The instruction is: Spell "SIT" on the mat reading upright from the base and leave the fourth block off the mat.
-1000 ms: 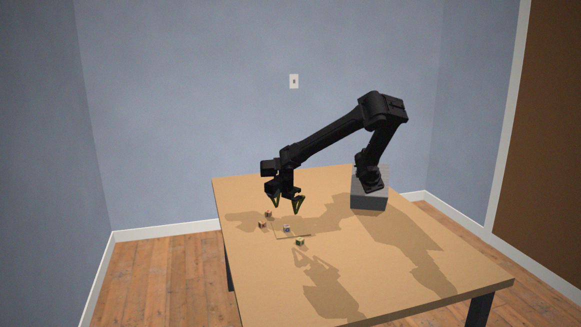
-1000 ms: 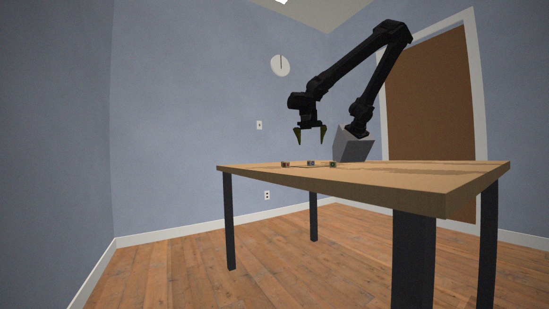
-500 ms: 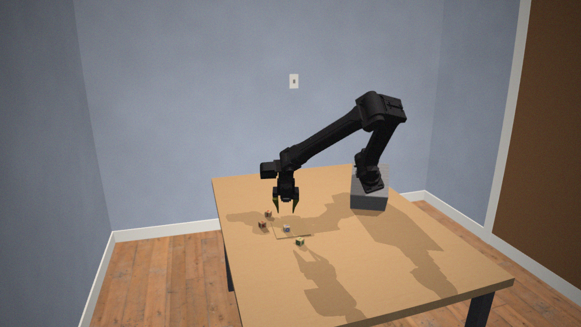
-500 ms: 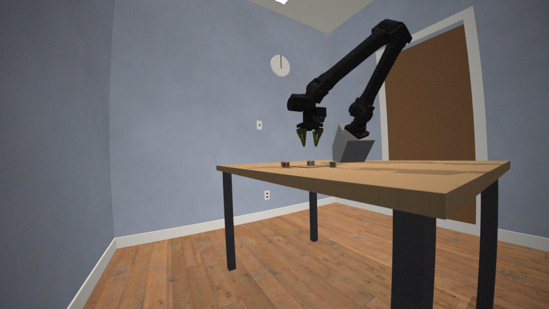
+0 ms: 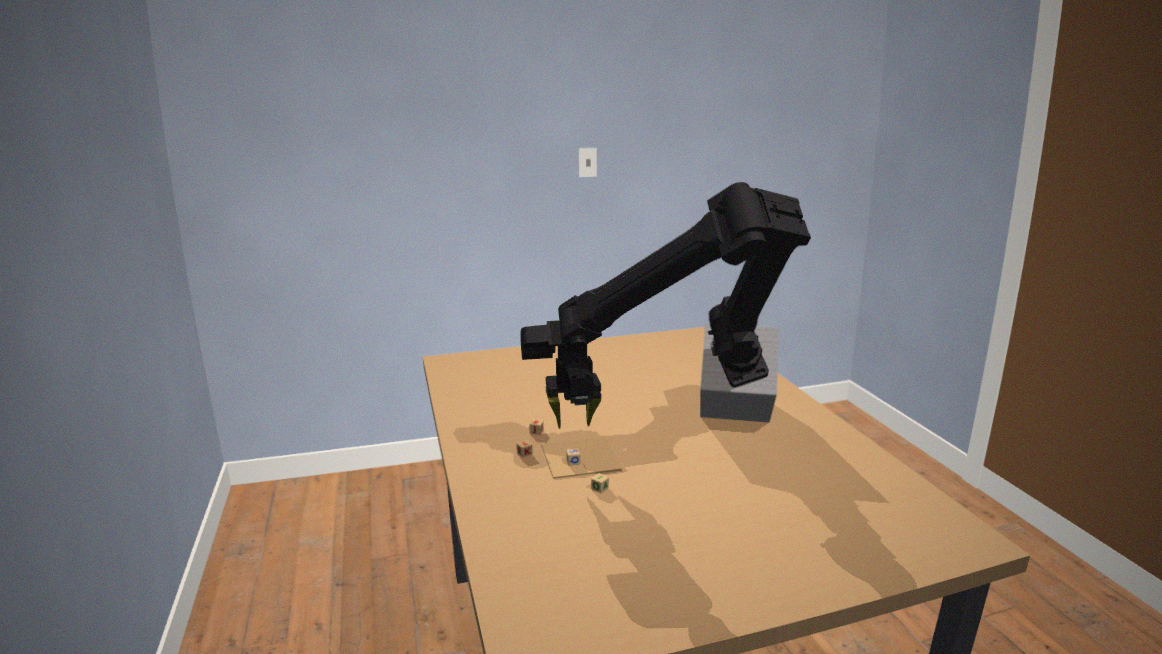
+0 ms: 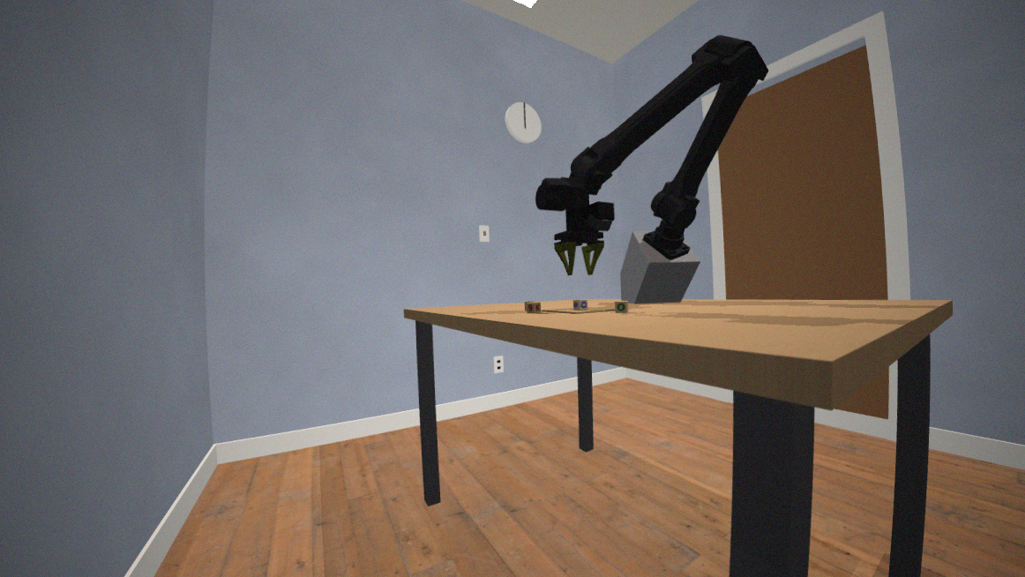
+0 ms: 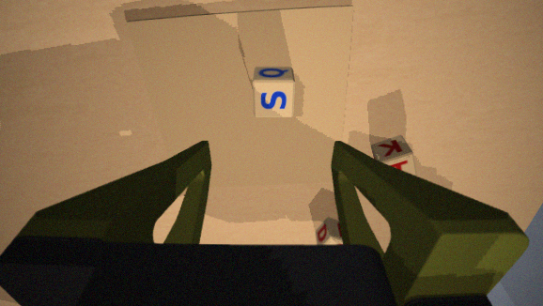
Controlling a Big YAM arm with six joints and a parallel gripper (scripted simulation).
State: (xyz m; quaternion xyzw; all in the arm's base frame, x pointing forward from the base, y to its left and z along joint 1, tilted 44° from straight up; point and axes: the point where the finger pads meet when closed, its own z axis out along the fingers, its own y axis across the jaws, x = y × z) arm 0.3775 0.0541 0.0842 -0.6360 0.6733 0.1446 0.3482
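My hand is 20 mm past the tan mat, 30 mm to the left of it and 90 mm above it. From my hand the other things lie so: T block 100 mm ahead, 60 mm to the right, 80 mm below; then green-lettered block 40 mm behind, 100 mm to the left, 80 mm below.
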